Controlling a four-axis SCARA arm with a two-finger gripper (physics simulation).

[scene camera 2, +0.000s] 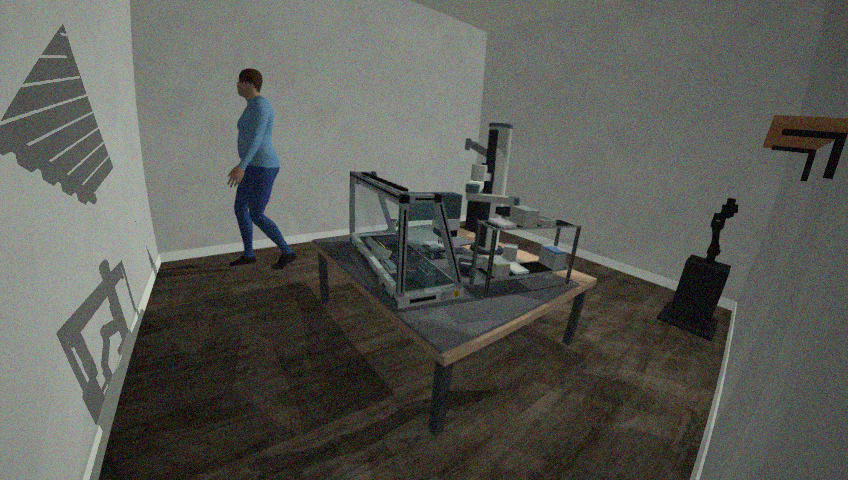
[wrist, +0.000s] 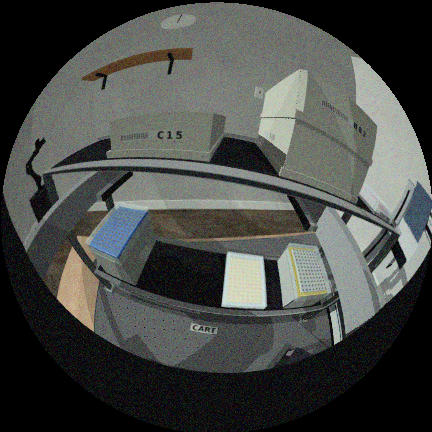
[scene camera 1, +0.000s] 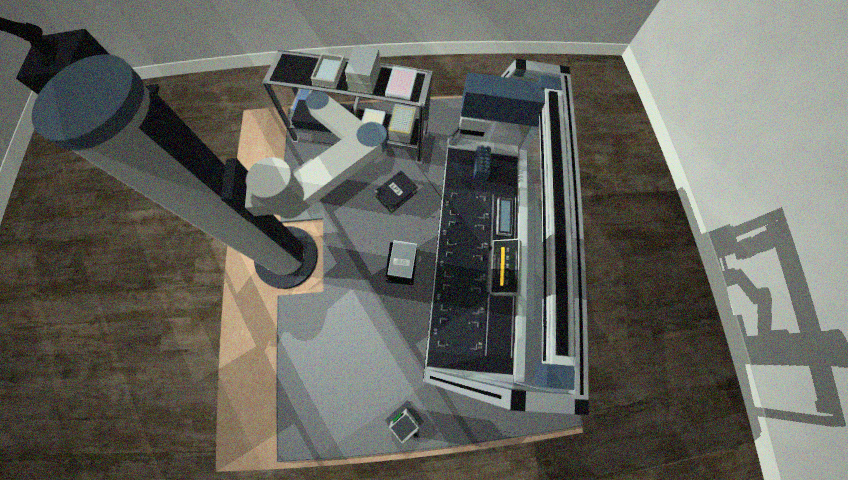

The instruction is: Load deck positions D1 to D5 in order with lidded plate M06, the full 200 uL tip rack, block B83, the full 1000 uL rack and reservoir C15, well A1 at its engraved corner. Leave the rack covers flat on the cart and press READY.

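Note:
My gripper [wrist: 208, 169] is open and empty, at the cart [scene camera 1: 333, 92] [wrist: 200, 169]; the arm hides it in scene camera 1. On the cart's upper shelf stand reservoir C15 [wrist: 160, 135] [scene camera 1: 327, 70], a stack of grey blocks [wrist: 325, 135] [scene camera 1: 361, 72] with a B8-something label, its last digit unclear, and a pink-topped item [scene camera 1: 401, 82]. On the lower shelf are a blue-topped rack [wrist: 120, 232], a flat pale-yellow plate [wrist: 244, 280] [scene camera 1: 373, 115] and a yellow-rimmed rack [wrist: 309, 270] [scene camera 1: 402, 120]. The black deck [scene camera 1: 464, 267] shows white corner marks. M06 cannot be read.
A silver-topped box [scene camera 1: 402, 260] and a black labelled item [scene camera 1: 397, 190] lie between arm column and deck. A small device [scene camera 1: 404, 423] sits near the table's edge. The instrument has a blue-grey housing [scene camera 1: 502, 98] and a yellow-barred panel [scene camera 1: 505, 266]. A person [scene camera 2: 257, 130] stands beyond the table.

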